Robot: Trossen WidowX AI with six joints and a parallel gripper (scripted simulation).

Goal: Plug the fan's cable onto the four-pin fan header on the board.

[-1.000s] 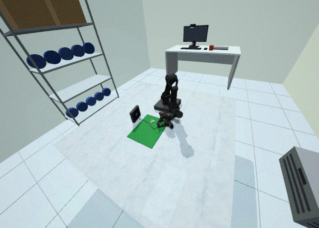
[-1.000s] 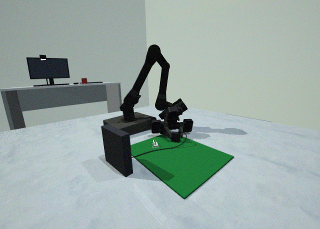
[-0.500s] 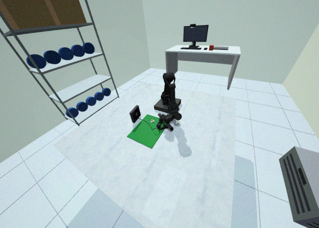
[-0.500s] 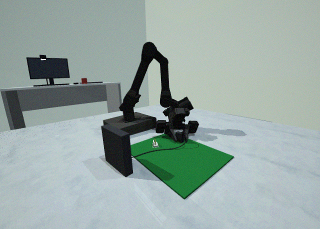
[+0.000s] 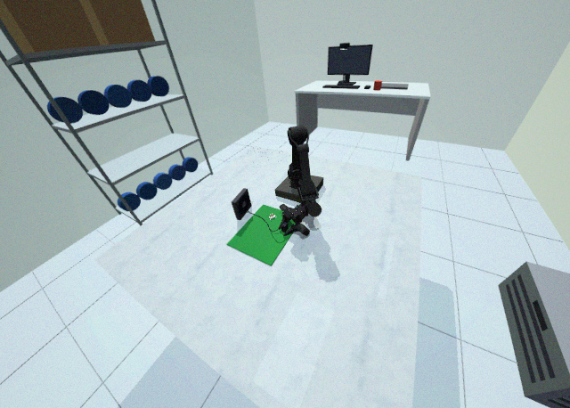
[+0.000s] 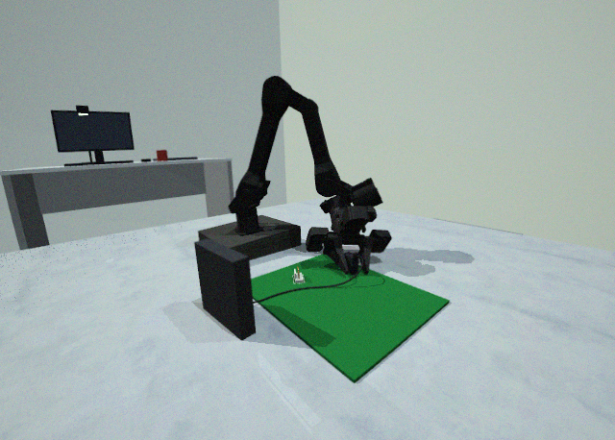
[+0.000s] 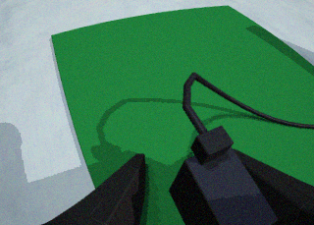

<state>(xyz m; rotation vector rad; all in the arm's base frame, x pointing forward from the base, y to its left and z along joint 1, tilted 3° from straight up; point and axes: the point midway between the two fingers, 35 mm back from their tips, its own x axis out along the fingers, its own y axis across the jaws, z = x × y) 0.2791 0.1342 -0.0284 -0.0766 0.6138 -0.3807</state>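
Right now my gripper tip is 2 cm past the black plug and 1 cm below it. Round my gripper tip: green board 7 cm to the right, 3 cm ahead, 2 cm below; white four-pin header 11 cm to the right, 6 cm behind, 1 cm below; black fan 25 cm to the right, 5 cm above, 1 cm behind.
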